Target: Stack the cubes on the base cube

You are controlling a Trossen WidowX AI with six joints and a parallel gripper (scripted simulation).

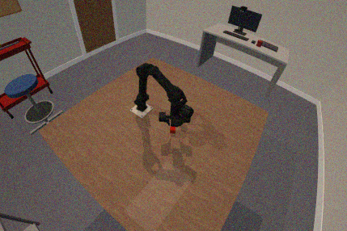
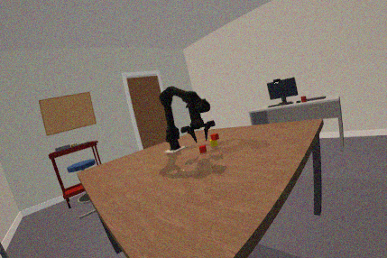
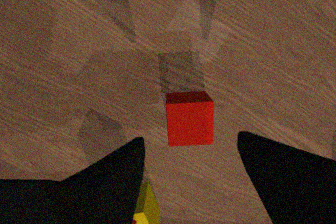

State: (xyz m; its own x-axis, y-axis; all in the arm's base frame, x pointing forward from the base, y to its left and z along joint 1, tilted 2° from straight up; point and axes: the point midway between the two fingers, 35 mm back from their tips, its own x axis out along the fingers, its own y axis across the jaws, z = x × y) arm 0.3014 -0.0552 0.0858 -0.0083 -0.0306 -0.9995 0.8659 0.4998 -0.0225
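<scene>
Now: gripper tip 110 mm to the right of the yellow base cube and 40 mm above it.
</scene>
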